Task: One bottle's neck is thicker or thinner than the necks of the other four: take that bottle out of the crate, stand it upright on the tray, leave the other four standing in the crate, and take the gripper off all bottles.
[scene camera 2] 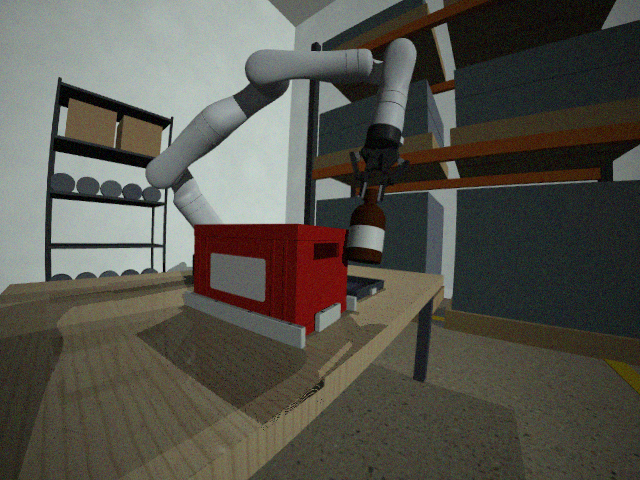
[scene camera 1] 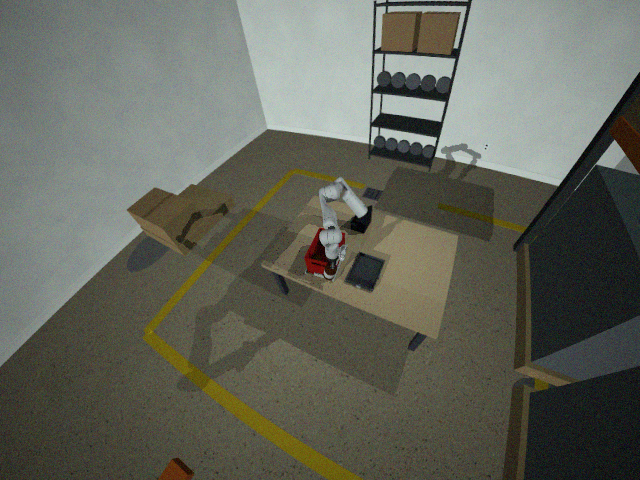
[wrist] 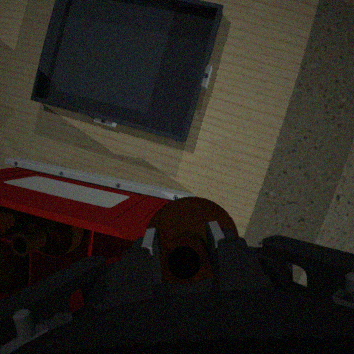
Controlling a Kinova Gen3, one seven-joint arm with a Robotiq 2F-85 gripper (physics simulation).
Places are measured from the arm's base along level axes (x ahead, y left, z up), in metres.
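Pixels of known places: gripper, fingertip midpoint: [scene camera 2: 370, 201] [scene camera 1: 333, 264] [wrist: 183, 240]; arm's base at its link origin: [scene camera 1: 362, 213].
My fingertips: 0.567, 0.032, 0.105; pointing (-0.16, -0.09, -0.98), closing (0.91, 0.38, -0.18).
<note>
Ahead of a thing's pixels: the offset from my fingertips to its top centre, as dx, dy, dz. "spot": to the spot under its first point.
My gripper [scene camera 2: 372, 195] [wrist: 183, 240] is shut on the neck of a brown bottle with a white label @(+0.005, -0.020, +0.026) [scene camera 1: 329, 271] [scene camera 2: 366, 236] [wrist: 192, 212]. The bottle hangs nearly upright above the table, beside the crate's short end, its base above table height. The red crate @(-0.157, -0.140, -0.064) [scene camera 1: 313, 261] [scene camera 2: 281, 273] [wrist: 100, 216] stands on the table. In the wrist view, a bottle mouth @(-0.167, -0.099, -0.076) [wrist: 21, 245] shows inside the crate; the other bottles there are dark or hidden. The dark tray @(-0.175, +0.145, -0.213) [scene camera 1: 379, 273] [scene camera 2: 379, 284] [wrist: 204, 47] lies flat on the table beyond the crate's long side, with no bottle on it.
Pale strips [scene camera 2: 248, 320] [wrist: 90, 176] edge the crate's foot. Small light brackets @(spot: -0.044, +0.144, -0.224) [wrist: 206, 76] sit at the tray's sides. The wooden table's front edge [scene camera 2: 361, 356] is close to the crate. A tall shelf rack [scene camera 2: 50, 206] and large storage racking stand beyond the table.
</note>
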